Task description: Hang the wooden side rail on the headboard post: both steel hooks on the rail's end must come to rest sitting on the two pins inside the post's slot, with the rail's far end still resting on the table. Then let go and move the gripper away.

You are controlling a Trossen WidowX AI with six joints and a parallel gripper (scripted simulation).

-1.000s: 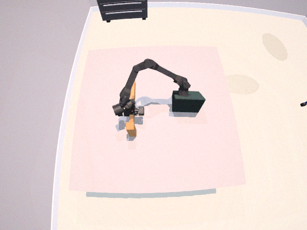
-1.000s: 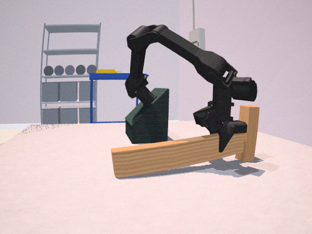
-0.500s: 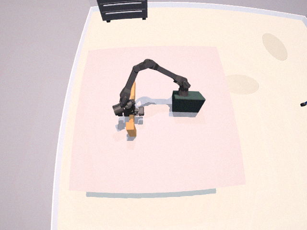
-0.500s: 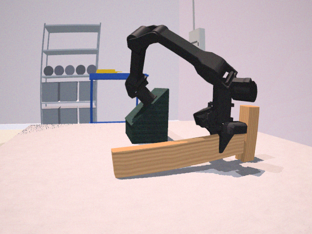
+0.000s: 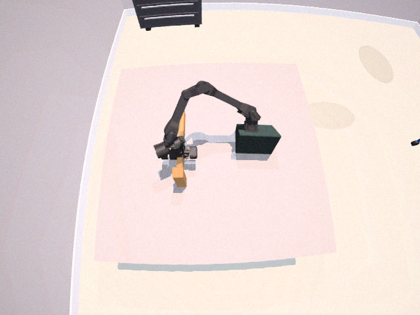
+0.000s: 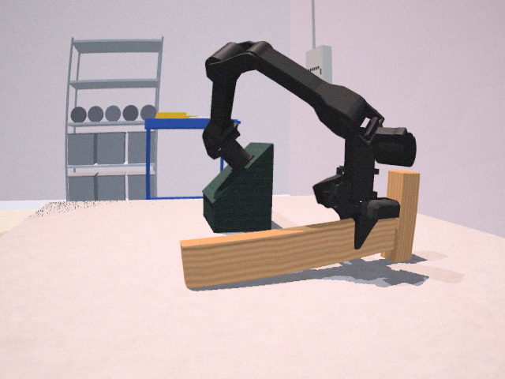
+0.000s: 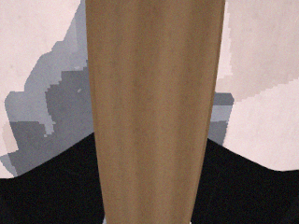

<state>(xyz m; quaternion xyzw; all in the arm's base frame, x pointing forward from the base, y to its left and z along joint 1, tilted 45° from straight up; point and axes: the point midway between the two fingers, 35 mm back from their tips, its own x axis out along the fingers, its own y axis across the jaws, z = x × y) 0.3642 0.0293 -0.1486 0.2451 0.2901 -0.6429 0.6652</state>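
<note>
The headboard post is 10 mm behind my gripper tip, 120 mm to the left of it and 50 mm above it.
</note>
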